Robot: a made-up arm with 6 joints. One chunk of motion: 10 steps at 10 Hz.
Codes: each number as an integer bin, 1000 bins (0 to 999) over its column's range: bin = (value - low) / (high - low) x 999, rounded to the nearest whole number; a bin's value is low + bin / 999 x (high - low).
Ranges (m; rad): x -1..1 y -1..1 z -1..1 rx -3.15..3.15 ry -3.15..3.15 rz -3.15..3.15
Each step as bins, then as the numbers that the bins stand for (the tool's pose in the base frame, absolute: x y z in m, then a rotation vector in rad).
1 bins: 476 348 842 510 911 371
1 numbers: -0.0470 -0.3033 0.6857 0.0662 2.5950 -0.8104
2 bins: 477 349 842 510 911 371
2 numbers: -0.0450 -0.3013 0.6857 0.0662 2.5950 -0.8104
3 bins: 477 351 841 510 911 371
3 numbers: -0.0450 -0.2973 0.6837 0.0662 2.5950 -0.8104
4 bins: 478 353 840 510 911 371
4 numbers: -0.0430 -0.2933 0.6817 0.0662 2.5950 -0.8104
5 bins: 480 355 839 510 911 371
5 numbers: -0.0390 -0.2893 0.6797 0.0662 2.5950 -0.8104
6 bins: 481 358 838 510 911 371
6 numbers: -0.0370 -0.2833 0.6777 0.0662 2.5950 -0.8104
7 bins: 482 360 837 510 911 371
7 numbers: -0.0350 -0.2793 0.6757 0.0662 2.5950 -0.8104
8 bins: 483 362 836 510 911 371
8 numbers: -0.0330 -0.2753 0.6737 0.0662 2.5950 -0.8104
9 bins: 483 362 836 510 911 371
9 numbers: -0.0330 -0.2753 0.6737 0.0662 2.5950 -0.8104
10 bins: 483 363 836 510 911 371
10 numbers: -0.0330 -0.2733 0.6737 0.0662 2.5950 -0.8104
